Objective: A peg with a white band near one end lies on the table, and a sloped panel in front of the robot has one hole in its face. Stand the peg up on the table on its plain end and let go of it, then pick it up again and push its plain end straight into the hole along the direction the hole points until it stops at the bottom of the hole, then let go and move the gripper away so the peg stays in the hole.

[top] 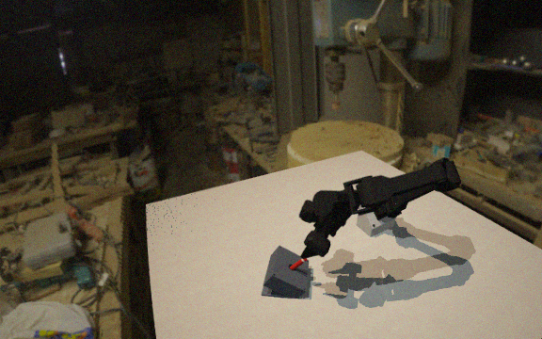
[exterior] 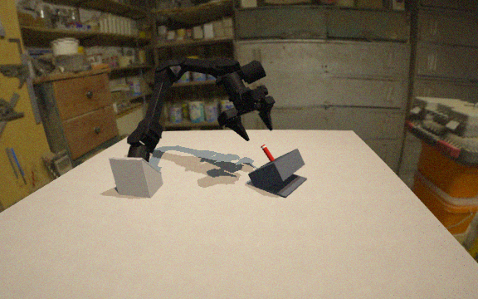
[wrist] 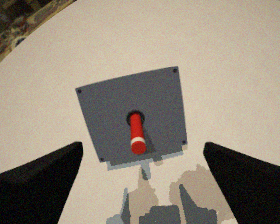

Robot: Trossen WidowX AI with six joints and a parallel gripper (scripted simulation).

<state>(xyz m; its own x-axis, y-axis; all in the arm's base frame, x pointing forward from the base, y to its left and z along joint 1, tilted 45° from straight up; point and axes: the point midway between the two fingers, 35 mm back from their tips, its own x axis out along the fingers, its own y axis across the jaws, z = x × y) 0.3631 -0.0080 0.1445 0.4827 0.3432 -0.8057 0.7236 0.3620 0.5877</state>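
Right now the red peg is 5 cm below my gripper tip, 2 cm ahead of it and 1 cm to the right of it. From my gripper tip the other things lie so: dark sloped panel: 10 cm below, 5 cm ahead, 3 cm to the right.
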